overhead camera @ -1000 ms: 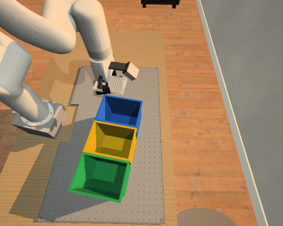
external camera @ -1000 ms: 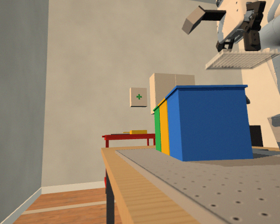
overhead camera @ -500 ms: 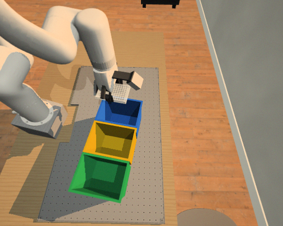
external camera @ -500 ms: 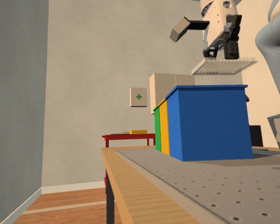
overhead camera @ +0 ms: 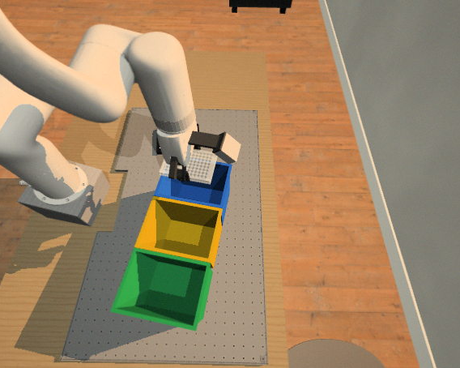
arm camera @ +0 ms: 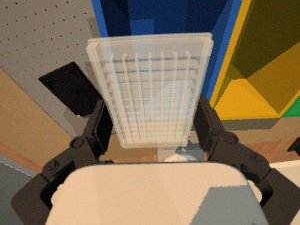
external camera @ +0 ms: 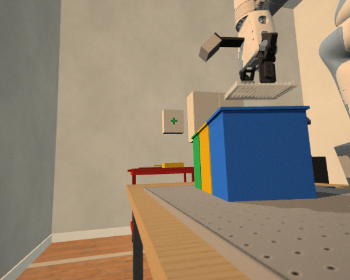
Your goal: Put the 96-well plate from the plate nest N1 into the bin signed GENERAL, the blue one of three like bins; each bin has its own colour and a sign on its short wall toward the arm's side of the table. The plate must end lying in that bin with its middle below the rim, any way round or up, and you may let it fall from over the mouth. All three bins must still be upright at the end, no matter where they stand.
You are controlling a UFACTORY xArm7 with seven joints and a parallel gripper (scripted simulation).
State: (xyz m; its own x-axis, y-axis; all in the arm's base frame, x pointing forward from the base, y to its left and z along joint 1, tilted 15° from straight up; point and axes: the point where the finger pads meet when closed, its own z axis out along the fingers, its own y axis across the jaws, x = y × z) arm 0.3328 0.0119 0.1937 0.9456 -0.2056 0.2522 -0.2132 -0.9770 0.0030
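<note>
Now: the blue bin 10 mm ahead of my hand, 20 mm to the right of it and 150 mm below it. Round my hand: green bin: 50 mm behind, 270 mm to the right, 150 mm below; then yellow bin: 20 mm behind, 150 mm to the right, 150 mm below; then 96-well plate: 10 mm below.
</note>
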